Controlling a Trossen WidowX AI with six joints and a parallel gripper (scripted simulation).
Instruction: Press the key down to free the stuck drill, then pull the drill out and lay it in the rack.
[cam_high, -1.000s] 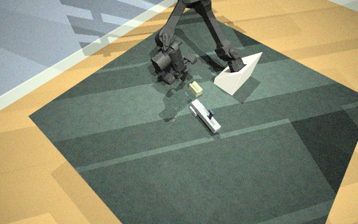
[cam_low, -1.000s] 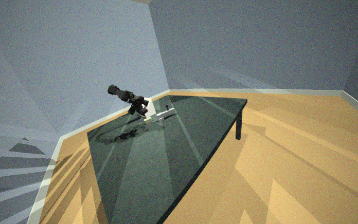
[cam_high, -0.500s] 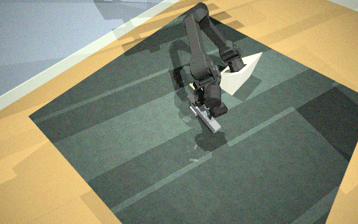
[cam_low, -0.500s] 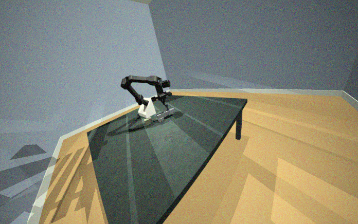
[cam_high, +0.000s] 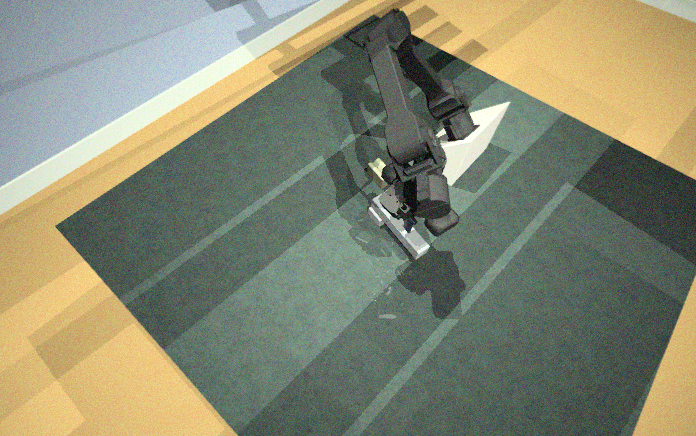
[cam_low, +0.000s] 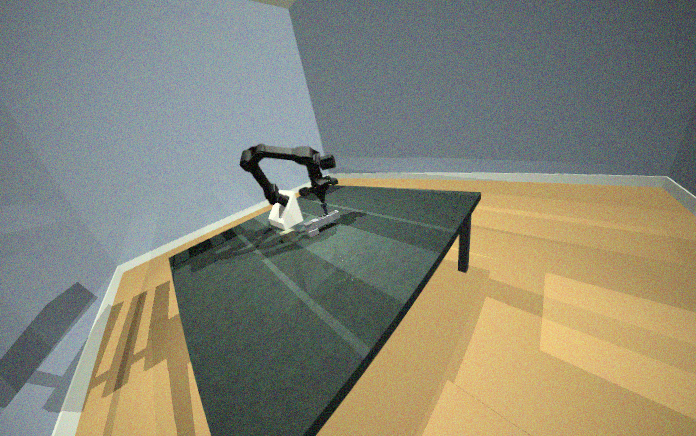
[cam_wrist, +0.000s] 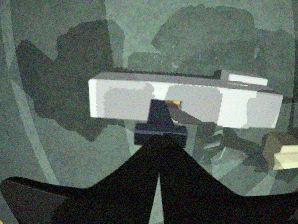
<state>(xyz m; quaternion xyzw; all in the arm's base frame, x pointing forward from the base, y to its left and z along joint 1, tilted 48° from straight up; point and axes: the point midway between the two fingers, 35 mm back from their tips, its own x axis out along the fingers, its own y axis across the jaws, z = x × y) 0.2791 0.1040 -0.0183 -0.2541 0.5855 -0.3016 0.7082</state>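
Right now the dark blue key is 4 cm below my gripper tip. Also, from my gripper tip: drill 8 cm below, 5 cm to the right, 1 cm behind; rack 19 cm to the right, 11 cm below, 10 cm behind.
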